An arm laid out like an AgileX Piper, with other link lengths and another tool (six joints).
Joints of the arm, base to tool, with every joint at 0 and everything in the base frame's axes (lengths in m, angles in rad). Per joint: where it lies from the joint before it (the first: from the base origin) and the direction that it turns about. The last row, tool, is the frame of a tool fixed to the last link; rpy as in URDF.
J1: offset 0 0 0.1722 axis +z
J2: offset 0 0 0 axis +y
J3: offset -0.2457 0 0.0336 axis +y
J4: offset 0.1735 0 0.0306 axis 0.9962 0 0.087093
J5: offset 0 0 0 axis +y
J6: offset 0.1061 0 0.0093 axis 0.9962 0 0.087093
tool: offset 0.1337 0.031 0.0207 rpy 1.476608 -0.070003 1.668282
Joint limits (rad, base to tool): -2.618..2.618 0..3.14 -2.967..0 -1.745..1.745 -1.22..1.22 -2.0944..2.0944
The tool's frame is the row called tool.
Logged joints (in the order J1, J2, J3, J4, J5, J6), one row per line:
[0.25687 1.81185 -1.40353 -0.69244 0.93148 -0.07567]
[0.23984 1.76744 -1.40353 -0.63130 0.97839 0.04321]
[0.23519 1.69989 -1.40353 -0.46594 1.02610 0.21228]
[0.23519 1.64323 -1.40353 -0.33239 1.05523 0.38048]
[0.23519 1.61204 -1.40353 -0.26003 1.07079 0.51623]
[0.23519 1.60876 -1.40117 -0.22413 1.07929 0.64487]
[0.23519 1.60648 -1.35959 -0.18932 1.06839 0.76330]
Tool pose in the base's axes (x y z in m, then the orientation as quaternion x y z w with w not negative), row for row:
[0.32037 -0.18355 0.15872 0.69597 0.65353 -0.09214 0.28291]
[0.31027 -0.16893 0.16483 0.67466 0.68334 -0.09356 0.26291]
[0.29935 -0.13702 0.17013 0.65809 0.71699 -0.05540 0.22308]
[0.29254 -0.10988 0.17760 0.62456 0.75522 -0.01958 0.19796]
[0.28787 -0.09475 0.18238 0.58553 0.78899 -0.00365 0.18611]
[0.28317 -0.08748 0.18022 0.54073 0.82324 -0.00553 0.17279]
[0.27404 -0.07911 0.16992 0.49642 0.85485 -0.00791 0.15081]
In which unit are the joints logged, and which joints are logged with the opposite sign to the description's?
The joints are logged in radians. Opposite sign: J1, J6.
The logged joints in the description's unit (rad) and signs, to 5 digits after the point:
[-0.25687 1.81185 -1.40353 -0.69244 0.93148 0.07567]
[-0.23984 1.76744 -1.40353 -0.63130 0.97839 -0.04321]
[-0.23519 1.69989 -1.40353 -0.46594 1.02610 -0.21228]
[-0.23519 1.64323 -1.40353 -0.33239 1.05523 -0.38048]
[-0.23519 1.61204 -1.40353 -0.26003 1.07079 -0.51623]
[-0.23519 1.60876 -1.40117 -0.22413 1.07929 -0.64487]
[-0.23519 1.60648 -1.35959 -0.18932 1.06839 -0.76330]

